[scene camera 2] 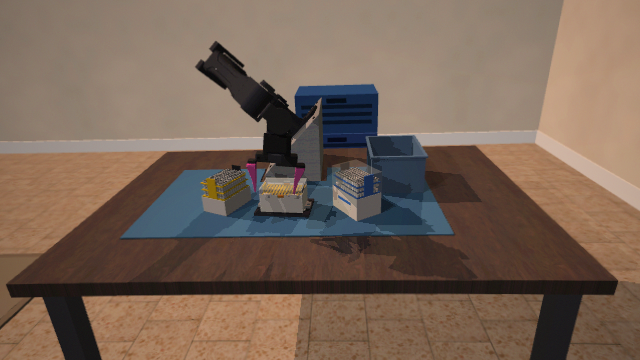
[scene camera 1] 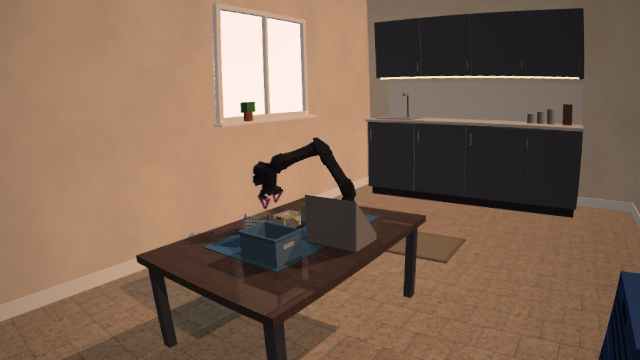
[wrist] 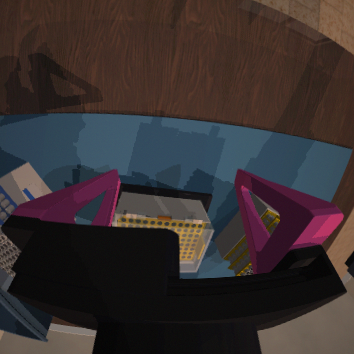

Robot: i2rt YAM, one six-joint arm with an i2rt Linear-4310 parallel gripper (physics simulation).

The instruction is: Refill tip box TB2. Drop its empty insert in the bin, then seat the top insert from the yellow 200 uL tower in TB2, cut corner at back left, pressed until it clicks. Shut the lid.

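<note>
My gripper point(scene camera 1: 270, 204) point(scene camera 2: 275, 192) point(wrist: 176, 175) is open and empty, fingers spread wide above TB2. TB2 point(scene camera 2: 283, 204) point(wrist: 165, 204), a pale tip box, stands on a black base on the mat. A yellow perforated insert point(wrist: 191, 242) shows in its top; my gripper body hides part of it in the wrist view. The box's lid is clear, and I cannot tell its exact angle. The yellow tower point(scene camera 2: 226, 190) stands left of TB2 in scene camera 2, with stacked yellow-edged inserts on a pale base. The blue-grey bin point(scene camera 1: 270, 245) point(scene camera 2: 402, 172) stands at the back right there.
A tower with blue-edged inserts point(scene camera 2: 356, 200) point(wrist: 30, 182) under a clear cover stands between TB2 and the bin. A tall grey wedge-shaped block point(scene camera 1: 330, 222) point(scene camera 2: 312, 150) stands behind TB2. A blue mat point(scene camera 2: 165, 220) lies on the dark wooden table point(scene camera 2: 310, 265).
</note>
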